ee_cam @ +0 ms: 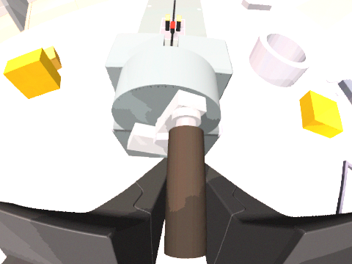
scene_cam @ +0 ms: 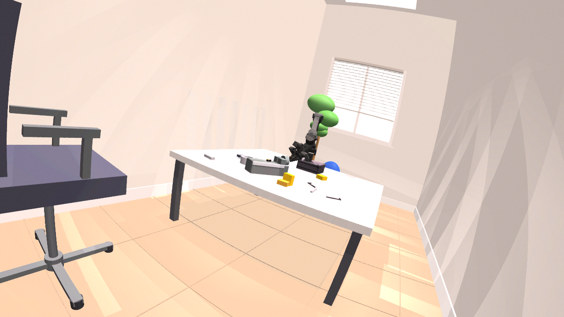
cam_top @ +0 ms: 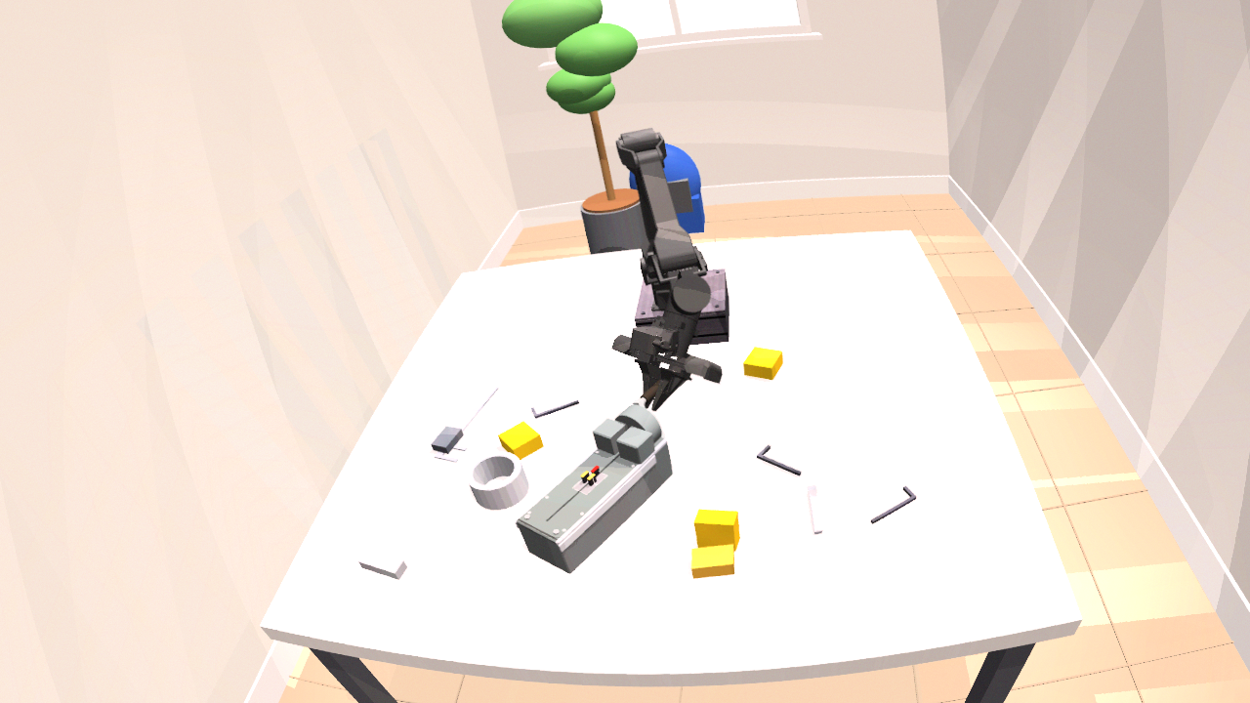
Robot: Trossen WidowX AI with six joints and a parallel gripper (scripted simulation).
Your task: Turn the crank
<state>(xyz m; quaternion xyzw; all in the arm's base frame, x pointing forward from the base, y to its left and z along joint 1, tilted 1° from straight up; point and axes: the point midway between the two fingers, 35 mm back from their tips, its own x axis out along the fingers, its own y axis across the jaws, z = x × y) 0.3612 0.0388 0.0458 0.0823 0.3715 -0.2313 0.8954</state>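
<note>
Right now the brown crank handle is 10 mm behind my gripper tip, 10 mm to the left of it and 30 mm above it. Also, from my gripper tip: red pointer (140 mm ahead, 60 mm to the right, 10 mm below).
</note>
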